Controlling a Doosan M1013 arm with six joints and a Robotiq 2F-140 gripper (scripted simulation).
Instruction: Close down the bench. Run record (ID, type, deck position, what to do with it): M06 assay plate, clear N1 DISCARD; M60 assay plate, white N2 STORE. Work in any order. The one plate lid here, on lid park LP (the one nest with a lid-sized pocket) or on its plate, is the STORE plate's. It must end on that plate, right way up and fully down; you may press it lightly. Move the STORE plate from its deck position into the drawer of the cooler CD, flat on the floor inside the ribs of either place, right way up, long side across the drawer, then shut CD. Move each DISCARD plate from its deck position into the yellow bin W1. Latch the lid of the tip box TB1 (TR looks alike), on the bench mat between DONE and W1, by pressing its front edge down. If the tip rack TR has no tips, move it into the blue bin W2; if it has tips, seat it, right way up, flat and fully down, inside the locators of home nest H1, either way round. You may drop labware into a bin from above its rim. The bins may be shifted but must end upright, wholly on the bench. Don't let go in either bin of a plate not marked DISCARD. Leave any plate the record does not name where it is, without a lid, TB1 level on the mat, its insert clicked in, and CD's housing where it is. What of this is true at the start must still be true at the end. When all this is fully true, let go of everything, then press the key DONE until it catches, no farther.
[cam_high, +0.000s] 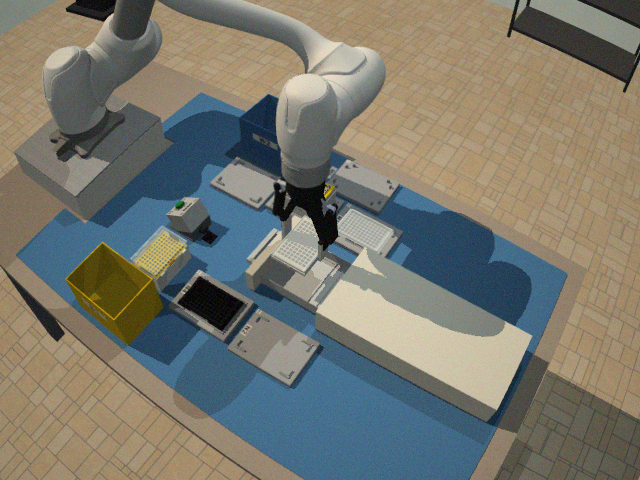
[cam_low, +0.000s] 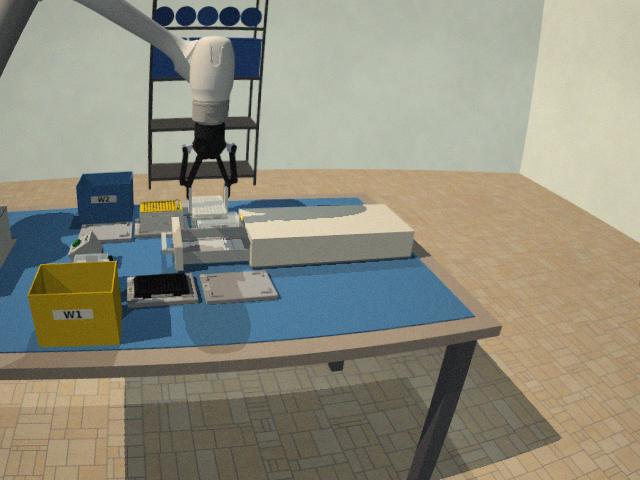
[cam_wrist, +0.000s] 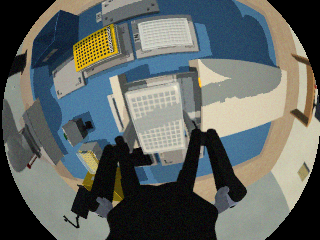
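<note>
My hand is 120 mm above the drawer and 40 mm short of it. The rest, counted from my hand: tip rack TR: 190 mm to the left, 120 mm behind, 90 mm below; clear plate: 180 mm to the left, 130 mm below, 60 mm ahead; cooler CD: 170 mm ahead, 120 mm below, 10 mm to the right.
</note>
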